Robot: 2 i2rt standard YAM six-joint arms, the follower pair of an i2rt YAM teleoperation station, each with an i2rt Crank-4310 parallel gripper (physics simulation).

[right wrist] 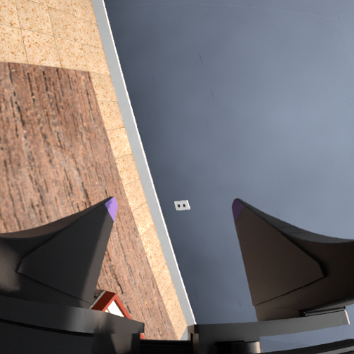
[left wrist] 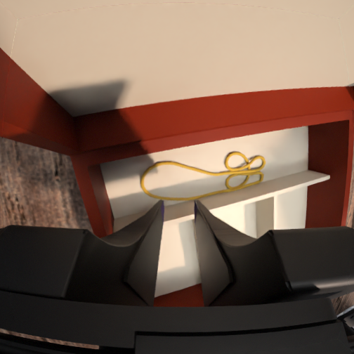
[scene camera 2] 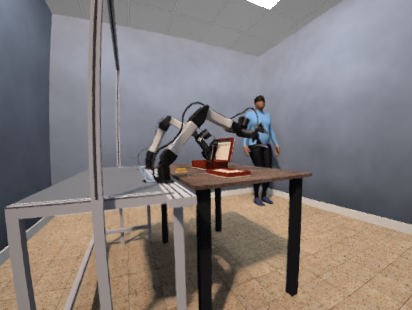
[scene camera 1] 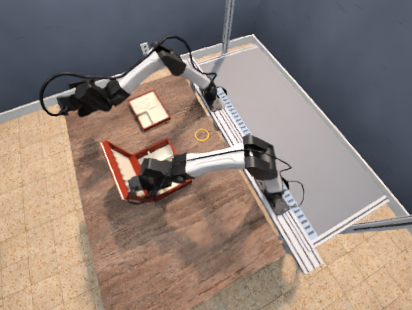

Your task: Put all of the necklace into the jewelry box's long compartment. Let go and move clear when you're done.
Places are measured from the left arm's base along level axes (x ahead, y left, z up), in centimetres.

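Pixels of known places: left gripper, between the fingertips: (scene camera 2: 209, 161); right gripper, between the fingertips: (scene camera 2: 268, 140); left arm's base, origin of its link: (scene camera 2: 149, 169) (scene camera 1: 270, 192); right arm's base, origin of its link: (scene camera 2: 163, 180) (scene camera 1: 210, 97).
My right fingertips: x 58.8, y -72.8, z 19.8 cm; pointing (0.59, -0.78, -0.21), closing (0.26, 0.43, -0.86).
Ahead of a thing's pixels: the offset from my right fingertips to its top centre.
The jewelry box (scene camera 1: 113, 172) (scene camera 2: 202, 164) (left wrist: 215, 131) stands open on the table, its lid raised. In the left wrist view the thin yellow necklace (left wrist: 215, 174) lies within the long compartment (left wrist: 287, 145), beside the pale divider (left wrist: 300, 183). It has a wide loop at the left and small loops at the right. My left gripper (left wrist: 178, 203) is open, its tips parted by the necklace's near strand and the divider. Nothing is held between its fingers. In scene camera 1 the left arm hides part of the box. My right gripper (right wrist: 174, 200) is open and empty, away from the box.
A separate red tray {dx -23.7, dy +7.2, dz -16.2 cm} (scene camera 1: 157, 124) (scene camera 2: 227, 174) (right wrist: 107, 300) with pale compartments lies on the table. A yellow ring-shaped thing {dx -43.0, dy +32.6, dz -18.3 cm} (scene camera 1: 195, 135) (scene camera 2: 180, 170) lies near the arm rail. A person (scene camera 2: 260, 125) in a blue top stands beyond the table.
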